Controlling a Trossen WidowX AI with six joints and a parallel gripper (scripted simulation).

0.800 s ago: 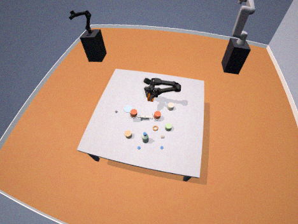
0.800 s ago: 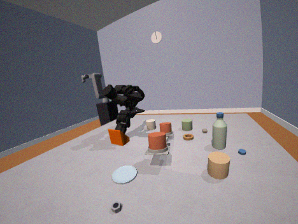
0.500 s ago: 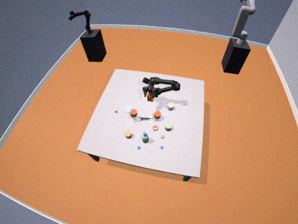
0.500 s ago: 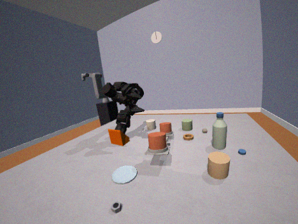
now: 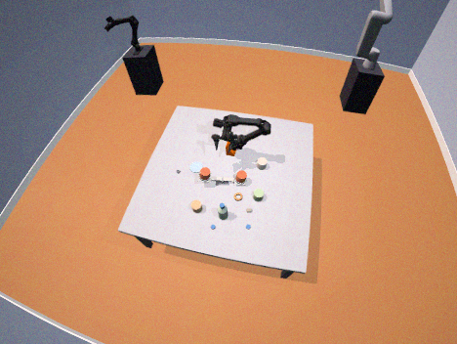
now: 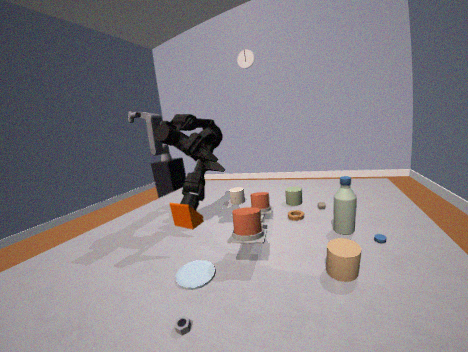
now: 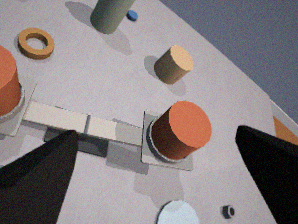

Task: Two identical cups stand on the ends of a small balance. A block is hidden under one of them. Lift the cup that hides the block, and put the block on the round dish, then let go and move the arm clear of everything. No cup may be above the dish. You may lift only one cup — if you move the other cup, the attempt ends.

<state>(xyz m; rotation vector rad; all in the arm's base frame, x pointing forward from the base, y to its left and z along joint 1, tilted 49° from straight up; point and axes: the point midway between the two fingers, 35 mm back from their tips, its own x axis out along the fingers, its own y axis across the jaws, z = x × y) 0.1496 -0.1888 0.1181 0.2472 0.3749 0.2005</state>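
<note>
Right now the pale grey block is 7 cm ahead of my gripper tip, 14 cm to the left of it and 19 cm below it. The rest, counted from my gripper tip: pale blue round dish: 1 cm behind, 22 cm to the right, 23 cm below; then cream cup: 8 cm behind, 26 cm to the left, 20 cm below; then small balance: 10 cm ahead, 21 cm below.
</note>
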